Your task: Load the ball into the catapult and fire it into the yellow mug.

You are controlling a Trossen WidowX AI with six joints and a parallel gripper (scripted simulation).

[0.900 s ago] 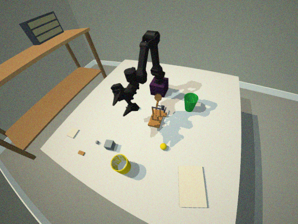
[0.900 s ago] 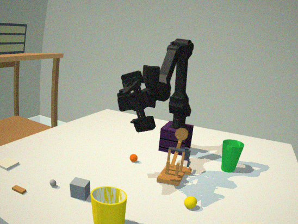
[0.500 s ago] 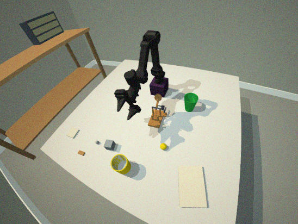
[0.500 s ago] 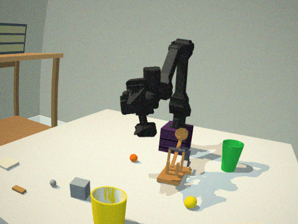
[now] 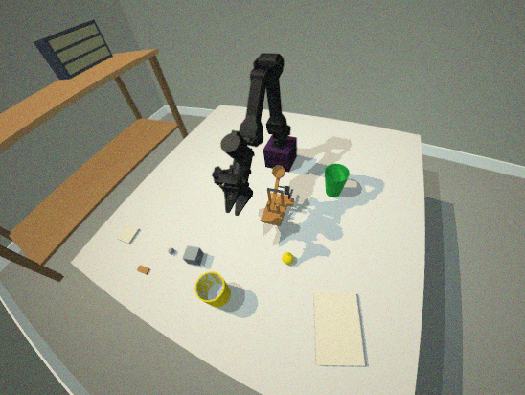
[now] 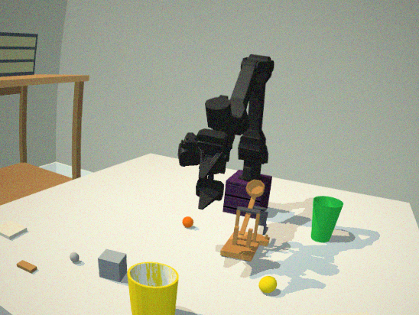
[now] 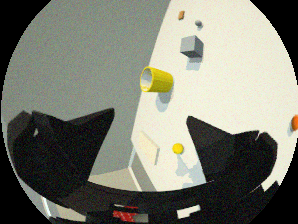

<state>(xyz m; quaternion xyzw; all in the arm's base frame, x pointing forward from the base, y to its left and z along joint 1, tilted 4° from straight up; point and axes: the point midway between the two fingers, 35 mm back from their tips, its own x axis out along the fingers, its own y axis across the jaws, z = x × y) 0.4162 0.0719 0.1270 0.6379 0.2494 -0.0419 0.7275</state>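
My gripper tip is 220 mm past the wooden catapult, 40 mm to the right of it and 120 mm above it. The rest, counted from my gripper tip: grey cube (140 mm ahead, 120 mm to the right, 170 mm below); yellow mug (200 mm ahead, 30 mm to the left, 160 mm below); yellow ball (20 mm behind, 170 mm to the left, 170 mm below).
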